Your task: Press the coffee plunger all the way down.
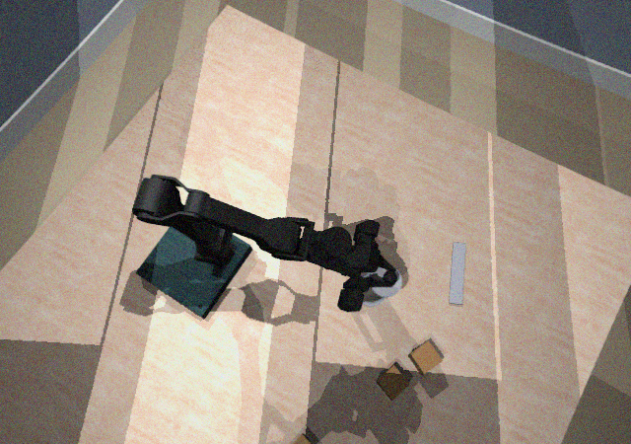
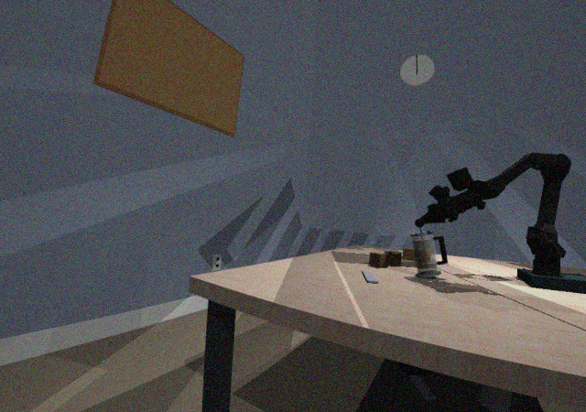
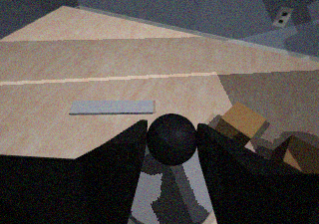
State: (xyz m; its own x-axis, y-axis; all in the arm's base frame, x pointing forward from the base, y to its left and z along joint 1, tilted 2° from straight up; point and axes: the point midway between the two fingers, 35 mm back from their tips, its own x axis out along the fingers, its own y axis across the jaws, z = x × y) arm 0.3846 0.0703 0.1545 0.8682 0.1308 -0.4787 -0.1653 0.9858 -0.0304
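My gripper tip is 8 cm above the glass coffee press, 4 cm past it and 1 cm to the left of it.
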